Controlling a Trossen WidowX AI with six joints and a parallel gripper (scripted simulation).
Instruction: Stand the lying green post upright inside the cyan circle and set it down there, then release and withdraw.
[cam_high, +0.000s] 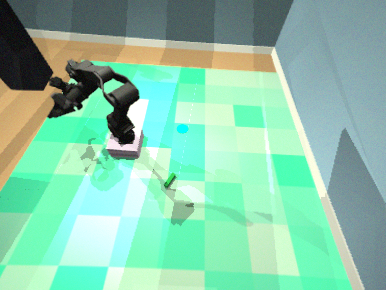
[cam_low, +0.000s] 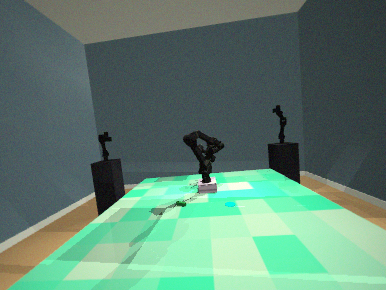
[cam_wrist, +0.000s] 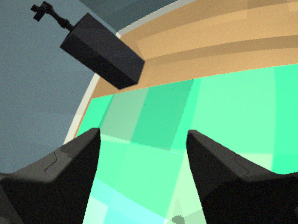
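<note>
My gripper tip is 43 cm short of the green post, 17 cm to the left of it and 21 cm above it. Also, from my gripper tip: cyan circle: 49 cm ahead, 12 cm to the left, 22 cm below.
</note>
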